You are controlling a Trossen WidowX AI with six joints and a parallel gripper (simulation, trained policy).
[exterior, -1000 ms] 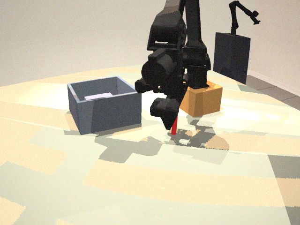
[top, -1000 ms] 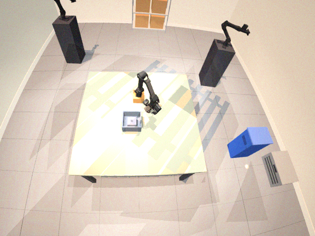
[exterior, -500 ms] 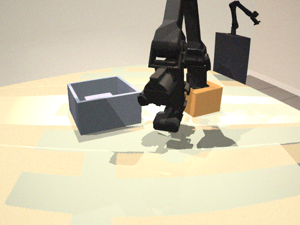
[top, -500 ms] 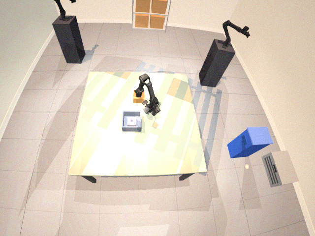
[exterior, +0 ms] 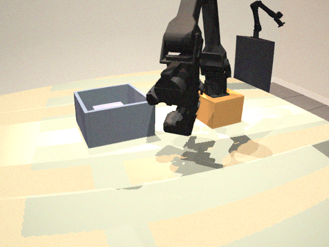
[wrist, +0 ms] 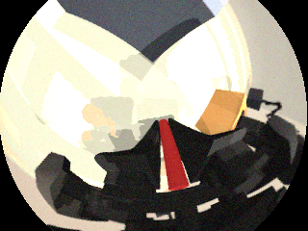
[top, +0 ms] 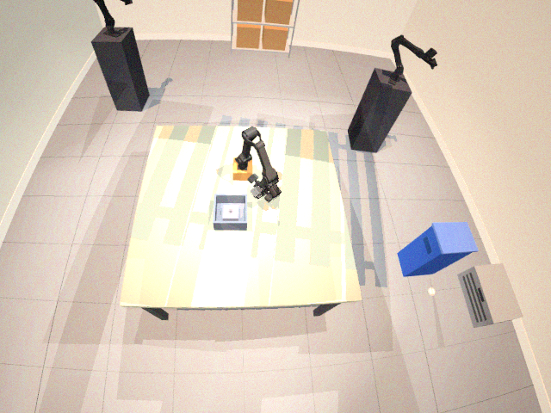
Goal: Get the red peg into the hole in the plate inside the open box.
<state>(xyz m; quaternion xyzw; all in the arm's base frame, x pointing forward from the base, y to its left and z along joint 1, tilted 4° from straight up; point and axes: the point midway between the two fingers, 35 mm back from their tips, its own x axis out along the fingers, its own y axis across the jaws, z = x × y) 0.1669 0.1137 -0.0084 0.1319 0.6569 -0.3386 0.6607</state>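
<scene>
The grey box is 16 cm ahead of my gripper tip, 15 cm to the right of it and 1 cm below it. The rest, counted from my gripper tip: red peg: 1 cm to the left, 3 cm above.
</scene>
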